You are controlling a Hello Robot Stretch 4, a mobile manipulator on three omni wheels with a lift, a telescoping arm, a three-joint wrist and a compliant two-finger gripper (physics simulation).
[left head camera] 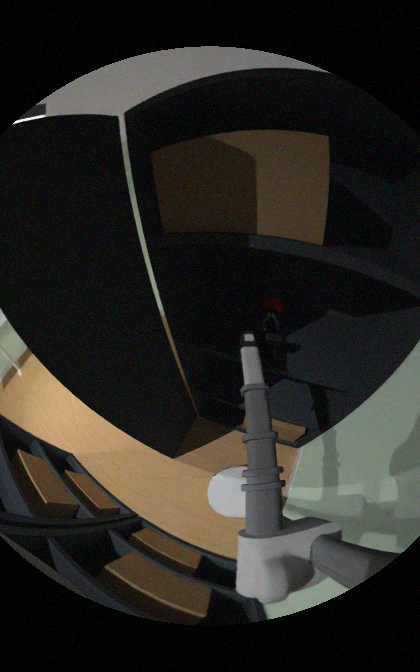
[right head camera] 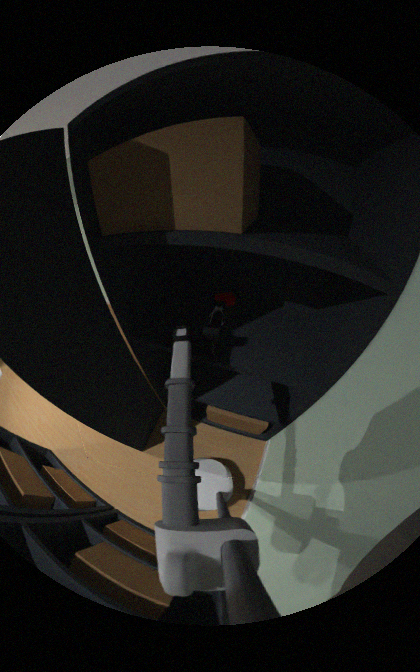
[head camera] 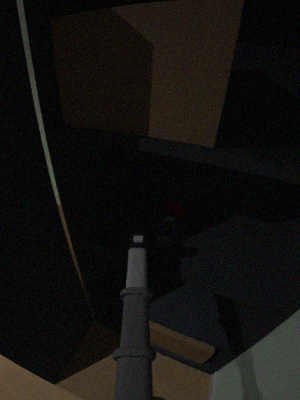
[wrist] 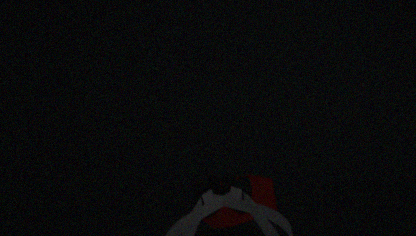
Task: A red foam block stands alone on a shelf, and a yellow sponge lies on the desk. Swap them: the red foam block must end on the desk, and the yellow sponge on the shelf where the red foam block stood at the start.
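Places are measured from the robot's base along level axes (x ahead, y left, z up), in metres.
Pixels of known places: gripper, fingertip midpoint: (head camera: 170, 211) (wrist: 221, 186).
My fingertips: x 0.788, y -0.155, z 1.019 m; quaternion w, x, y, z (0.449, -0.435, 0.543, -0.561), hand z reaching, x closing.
Note:
For each thing: its middle in the pictures, then the offset to it from my fingertips.
- red foam block at the middle of its body: (wrist: 235, 198) (head camera: 173, 209) dx +0.057, dy -0.029, dz -0.032 m
- large wooden box at the middle of its body: (head camera: 150, 80) dx -0.084, dy +0.137, dz +0.538 m
The red foam block (head camera: 175, 209) (left head camera: 274, 305) (right head camera: 226, 299) (wrist: 264, 192) is in the dark shelf compartment below the large wooden box, at the tips of my gripper. My gripper (head camera: 170, 218) (left head camera: 270, 315) (right head camera: 217, 309) (wrist: 221, 186) is shut, its fingertips close together. In the wrist view the block shows to the right of and below the tips and is wider than the gap between them; the tips look to be in front of it. It is too dark to see whether they touch it. The yellow sponge does not show in these views.
A large wooden box (head camera: 187, 75) (left head camera: 292, 185) (right head camera: 207, 175) fills the compartment above. A dark panel (left head camera: 75, 250) (right head camera: 40, 240) stands on the left. My telescoping arm (left head camera: 262, 480) (right head camera: 179, 450) reaches into the dark unit. Further shelves with wooden boxes (left head camera: 160, 585) (right head camera: 120, 575) are at the lower left.

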